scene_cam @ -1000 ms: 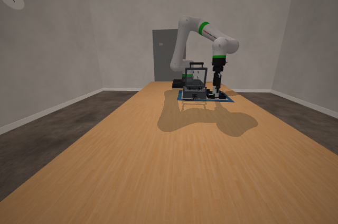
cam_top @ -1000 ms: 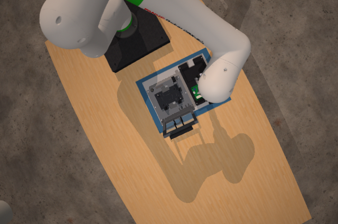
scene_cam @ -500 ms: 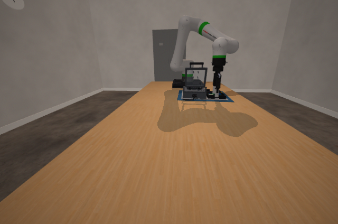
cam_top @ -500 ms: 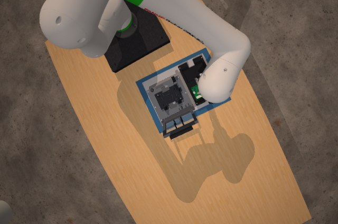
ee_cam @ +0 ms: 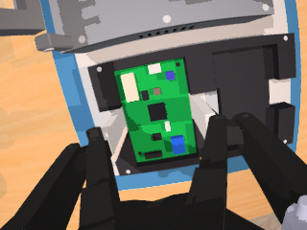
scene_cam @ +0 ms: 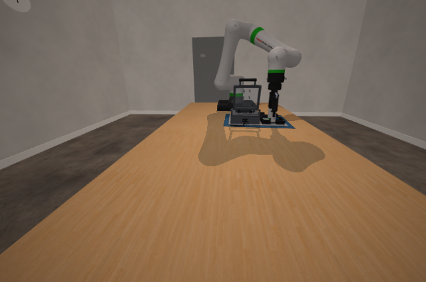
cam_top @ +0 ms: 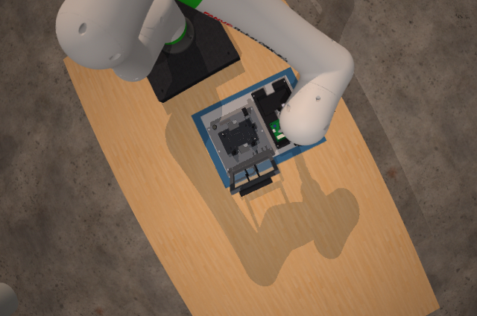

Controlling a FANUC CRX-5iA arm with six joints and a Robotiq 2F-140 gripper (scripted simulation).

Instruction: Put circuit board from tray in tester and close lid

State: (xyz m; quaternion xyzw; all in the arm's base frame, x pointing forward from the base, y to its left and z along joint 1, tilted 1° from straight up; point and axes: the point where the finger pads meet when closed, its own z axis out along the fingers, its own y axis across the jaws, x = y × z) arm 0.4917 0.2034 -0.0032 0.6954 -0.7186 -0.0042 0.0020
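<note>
Now: the green circuit board 2 cm below my hand. Round my hand: clear lid 17 cm to the right, 14 cm above, 8 cm ahead; then black latch hook 11 cm to the right, 11 cm behind, 5 cm above; then tester 13 cm to the right, 7 cm above, 1 cm behind.
</note>
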